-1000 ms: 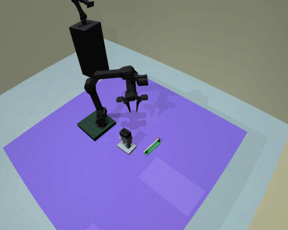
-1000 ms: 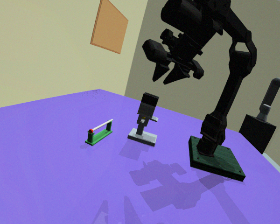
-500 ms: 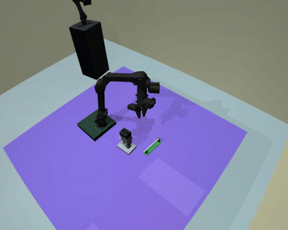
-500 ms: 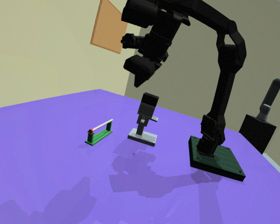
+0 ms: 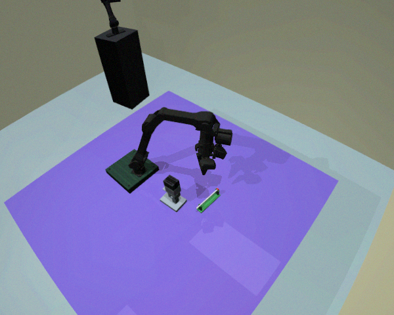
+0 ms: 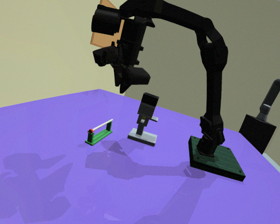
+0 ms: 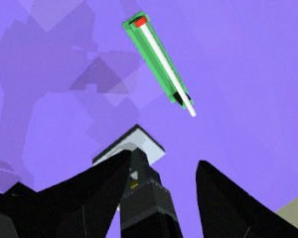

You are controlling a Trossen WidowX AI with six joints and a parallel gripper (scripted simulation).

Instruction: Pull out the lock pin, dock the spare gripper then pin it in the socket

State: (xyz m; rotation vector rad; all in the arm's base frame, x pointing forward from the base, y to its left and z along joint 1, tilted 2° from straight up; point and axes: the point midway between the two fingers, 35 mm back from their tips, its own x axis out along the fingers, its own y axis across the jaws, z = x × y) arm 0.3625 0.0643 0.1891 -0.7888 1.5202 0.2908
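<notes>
Right now my gripper tip is 160 mm above the green cradle, 40 mm short of it and 20 mm to the left of it. Also, from my gripper tip: grey mount: 140 mm below, 110 mm behind, 100 mm to the right; spare gripper: 110 mm to the right, 100 mm behind, 60 mm below.
</notes>
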